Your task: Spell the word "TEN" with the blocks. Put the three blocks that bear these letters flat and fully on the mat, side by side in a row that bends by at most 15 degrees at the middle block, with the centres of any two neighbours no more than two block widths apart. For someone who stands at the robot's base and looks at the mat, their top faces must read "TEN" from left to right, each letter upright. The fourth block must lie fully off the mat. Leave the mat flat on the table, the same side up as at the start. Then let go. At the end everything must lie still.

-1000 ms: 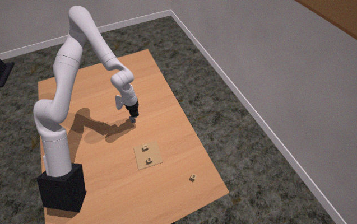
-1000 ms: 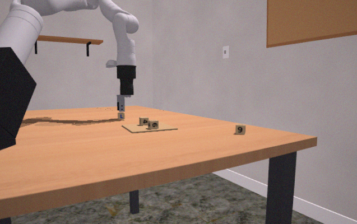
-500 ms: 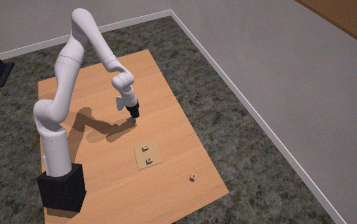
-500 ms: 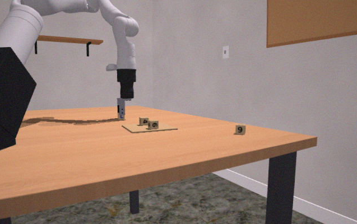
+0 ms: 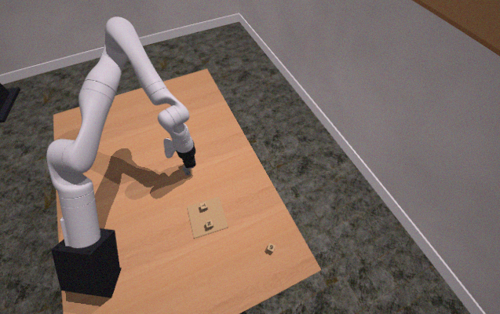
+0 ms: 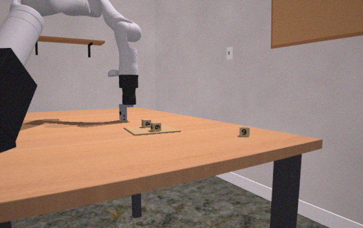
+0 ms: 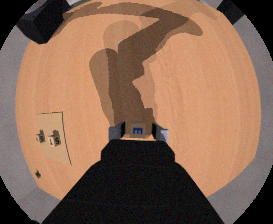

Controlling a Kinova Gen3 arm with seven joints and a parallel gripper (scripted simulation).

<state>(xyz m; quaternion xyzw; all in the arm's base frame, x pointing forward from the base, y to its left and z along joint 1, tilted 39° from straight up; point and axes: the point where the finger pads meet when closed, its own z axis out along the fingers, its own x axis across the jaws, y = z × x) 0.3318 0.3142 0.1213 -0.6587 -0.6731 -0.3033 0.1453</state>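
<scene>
Now: the mat 24 cm to the right of my hand, 8 cm ahead of it and 2 cm below it.
</scene>
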